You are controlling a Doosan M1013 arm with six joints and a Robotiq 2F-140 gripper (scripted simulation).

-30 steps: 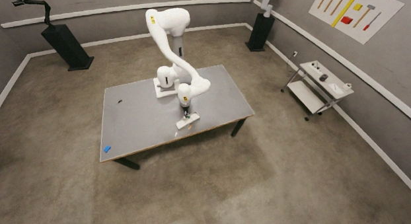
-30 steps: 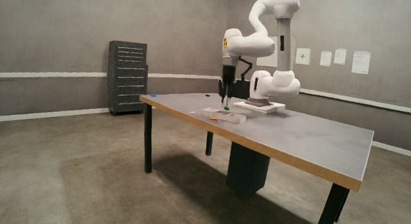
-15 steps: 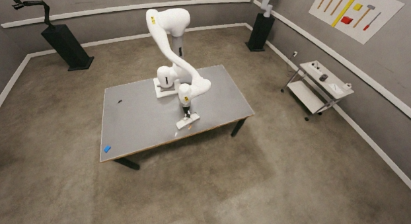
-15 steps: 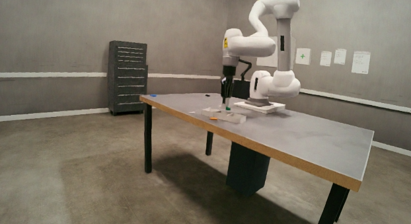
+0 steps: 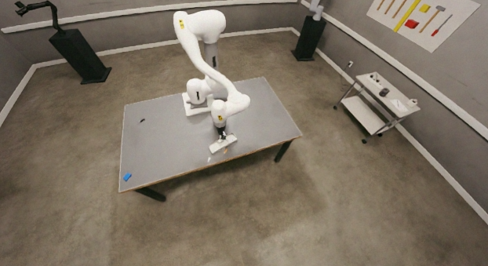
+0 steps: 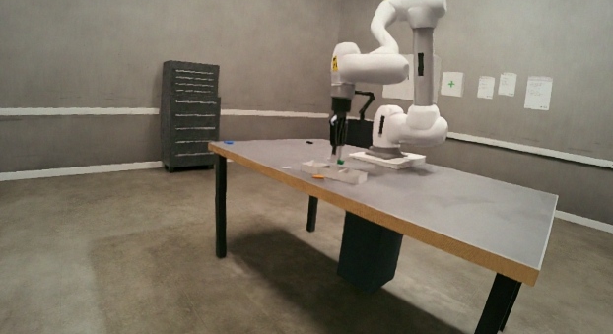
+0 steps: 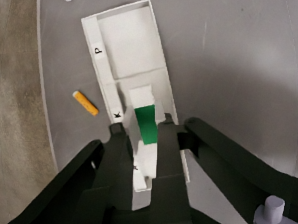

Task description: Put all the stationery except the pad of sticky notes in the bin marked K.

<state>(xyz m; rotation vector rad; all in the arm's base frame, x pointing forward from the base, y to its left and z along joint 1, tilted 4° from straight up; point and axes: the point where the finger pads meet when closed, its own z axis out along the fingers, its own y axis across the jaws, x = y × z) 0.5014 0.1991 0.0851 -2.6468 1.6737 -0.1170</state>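
Right now my hand is 70 mm above the bin and 10 mm short of it. The rest, counted from my hand: orange piece 90 mm ahead, 80 mm below, 20 mm to the left; white piece 140 mm ahead, 130 mm to the right, 80 mm below; green block 30 mm below, 10 mm to the right.
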